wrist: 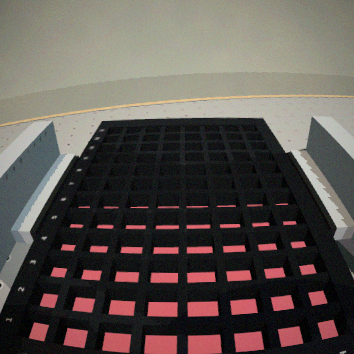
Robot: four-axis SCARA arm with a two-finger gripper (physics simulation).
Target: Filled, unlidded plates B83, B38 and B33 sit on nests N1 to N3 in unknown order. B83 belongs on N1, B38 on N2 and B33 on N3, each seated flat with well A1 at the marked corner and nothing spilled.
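Places are measured from the arm's base along level axes (x ahead, y left, z up), in millimetres.
Pixels of known places: gripper, fingertip midpoint: [181, 138].
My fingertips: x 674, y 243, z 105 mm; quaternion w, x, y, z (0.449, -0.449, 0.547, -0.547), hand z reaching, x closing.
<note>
For each thing: its top centre in the pictures, then the offset to it from my fingertips. "spot": a spot on its surface instead. Level surfaces: height alone.
- black well plate, top centre: [182, 189] 5 mm left, 24 mm back, 6 mm down
- light grey perforated deck, surface height: 92 mm down
- thin yellow-orange line, surface spot: [165, 102] spot: 37 mm right, 320 mm ahead, 91 mm down
A black well plate [183, 165] with square wells fills the middle and lower part of the wrist view. Pink-red liquid shows in the nearer wells; the far wells look dark. Small pale row numbers run along its left edge, and part of a letter shows at the lower right corner. My gripper [181, 138] is shut on the plate, one pale finger pad against each long side. The plate looks level between the fingers. No label naming it as B83, B38 or B33 is readable. The nests N1 to N3 and the other plates do not show in the view.
A light grey perforated deck [200, 107] lies beyond and beside the plate. A thin yellow-orange line [165, 102] runs across at the deck's far edge, with a plain grey-green surface behind it.
</note>
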